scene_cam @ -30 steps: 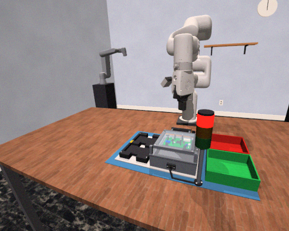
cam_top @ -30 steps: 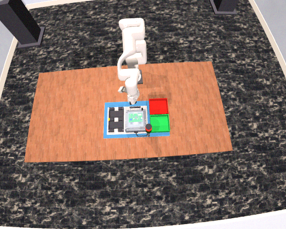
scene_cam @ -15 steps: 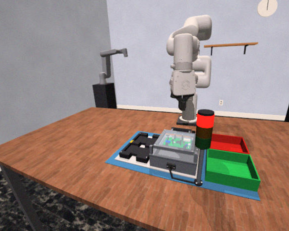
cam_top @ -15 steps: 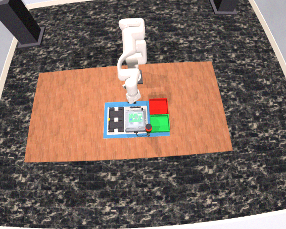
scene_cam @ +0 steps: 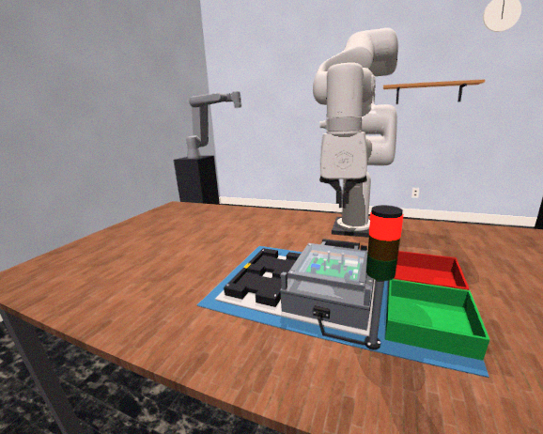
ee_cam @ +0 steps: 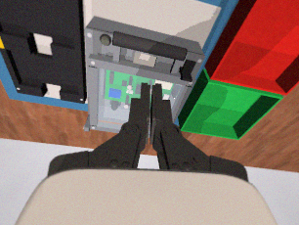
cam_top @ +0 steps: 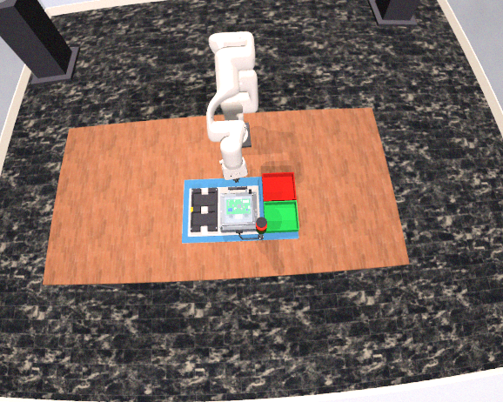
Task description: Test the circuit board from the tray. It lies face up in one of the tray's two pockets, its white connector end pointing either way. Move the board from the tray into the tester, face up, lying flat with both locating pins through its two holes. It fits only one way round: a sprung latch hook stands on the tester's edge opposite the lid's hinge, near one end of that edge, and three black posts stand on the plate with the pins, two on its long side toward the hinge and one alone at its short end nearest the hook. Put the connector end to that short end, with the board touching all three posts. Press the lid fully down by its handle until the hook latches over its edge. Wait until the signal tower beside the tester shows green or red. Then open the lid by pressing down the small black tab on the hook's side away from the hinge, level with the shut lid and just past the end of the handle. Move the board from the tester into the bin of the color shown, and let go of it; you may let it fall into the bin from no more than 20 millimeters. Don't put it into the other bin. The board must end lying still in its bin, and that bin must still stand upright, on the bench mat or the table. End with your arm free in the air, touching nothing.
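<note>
The small black tab is 20 mm ahead of my hand, 60 mm to the left of it and 120 mm below it. Also, from my hand: clear lid (90 mm ahead, 120 mm below); green circuit board (80 mm ahead, 140 mm below); tester plate (90 mm ahead, 140 mm below).
</note>
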